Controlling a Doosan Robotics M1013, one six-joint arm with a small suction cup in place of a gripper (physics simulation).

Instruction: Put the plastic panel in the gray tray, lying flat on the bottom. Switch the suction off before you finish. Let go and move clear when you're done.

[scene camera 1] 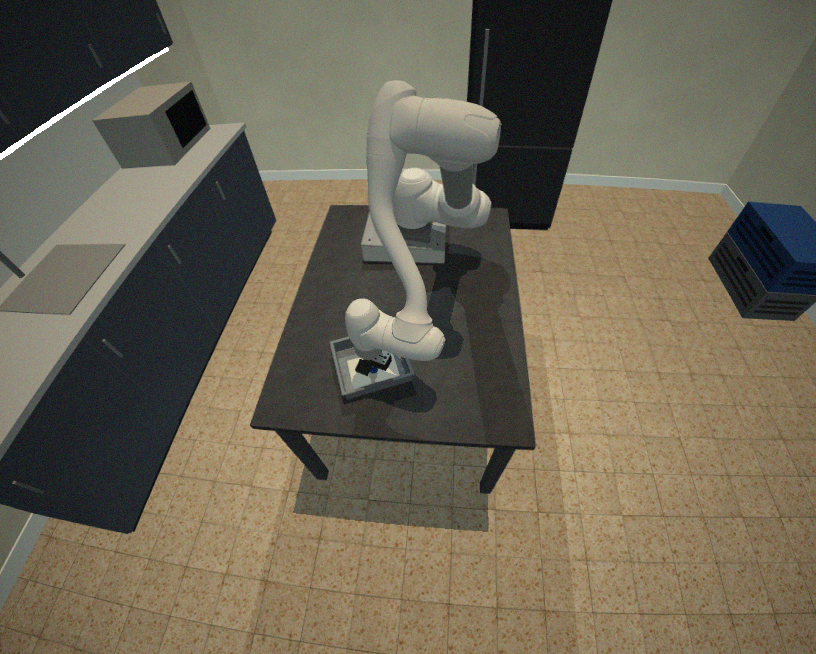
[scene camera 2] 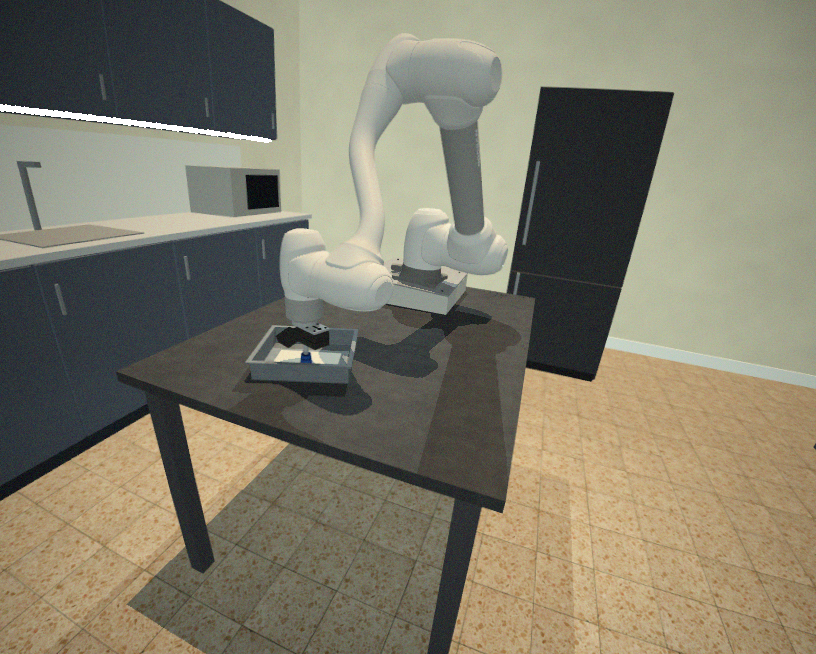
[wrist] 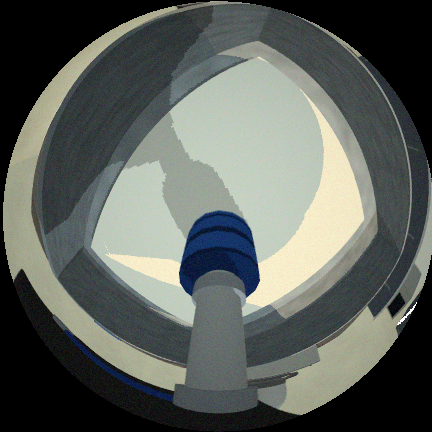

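Where they show: hand, its tool point: (scene camera 1: pixel 374 371) (wrist: pixel 220 230); arm's base, origin of its link: (scene camera 1: pixel 411 227) (scene camera 2: pixel 420 278) (wrist: pixel 266 377).
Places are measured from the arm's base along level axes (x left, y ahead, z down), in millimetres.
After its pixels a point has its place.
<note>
The white plastic panel (scene camera 1: pixel 389 374) {z 78, x 25, y 706 mm} (scene camera 2: pixel 328 356) {z 78, x -6, y 636 mm} (wrist: pixel 270 125) {z 78, x -70, y 738 mm} is inside the gray tray (scene camera 1: pixel 378 390) {z 79, x -2, y 768 mm} (scene camera 2: pixel 292 373) {z 66, x -14, y 773 mm} (wrist: pixel 392 150), low between its walls and looking level. Its edges lie within the walls, with narrow gaps seen in the wrist view. Whether its underside touches the tray bottom is hidden. My blue suction cup (scene camera 1: pixel 373 369) (scene camera 2: pixel 305 357) (wrist: pixel 219 250) is against the panel's top face, off its middle in the wrist view, and appears to be holding it. The contact itself is hidden beneath the cup.
The tray stands on the dark table (scene camera 1: pixel 463 408) {z 87, x 285, y 796 mm} (scene camera 2: pixel 422 408) {z 87, x 300, y 722 mm}, near its front left part. The tray walls surround the cup and panel. The arm's base (scene camera 1: pixel 403 252) (scene camera 2: pixel 425 297) {z 34, x 74, y 127 mm} is at the table's back. A kitchen counter (scene camera 1: pixel 163 170) (scene camera 2: pixel 163 226) runs along the left.
</note>
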